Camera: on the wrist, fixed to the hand. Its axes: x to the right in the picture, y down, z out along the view.
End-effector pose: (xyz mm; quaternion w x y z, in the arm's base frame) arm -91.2 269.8 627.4 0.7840 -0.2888 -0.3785 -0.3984
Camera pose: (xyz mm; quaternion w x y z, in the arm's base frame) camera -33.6 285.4 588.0 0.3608 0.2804 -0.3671 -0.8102
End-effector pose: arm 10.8 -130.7 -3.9 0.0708 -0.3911 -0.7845 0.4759
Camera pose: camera 70.8 -105.3 -33.5 0.5984 0.2115 -0.7042 0.3183
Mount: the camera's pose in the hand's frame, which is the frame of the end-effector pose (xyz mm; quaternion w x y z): -16.0 62.6 -30.7 0.6636 0.1636 0.1945 -0.7036
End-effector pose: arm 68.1 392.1 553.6 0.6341 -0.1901 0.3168 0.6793
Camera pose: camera 4.2 359.9 553.7 0.8682 -0.3774 0.3109 -0.0842
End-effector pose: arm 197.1 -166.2 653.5 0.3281 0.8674 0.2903 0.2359
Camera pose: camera 189.0 -202.0 714.9 0.1853 0.3792 0.9054 0.0469
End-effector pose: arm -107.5 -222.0 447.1 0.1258 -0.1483 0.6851 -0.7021
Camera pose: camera -106.1 -189.4 383.4 0.5195 0.4233 -0.2599 0.6953
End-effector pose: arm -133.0 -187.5 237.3 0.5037 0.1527 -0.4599 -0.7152
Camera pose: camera -68.6 -193.6 267.9 0.1045 -0.6464 0.2168 0.7240
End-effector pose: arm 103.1 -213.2 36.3 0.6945 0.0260 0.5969 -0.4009
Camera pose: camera 115.6 -146.6 13.4 0.0584 -0.2111 0.4839 -0.8473
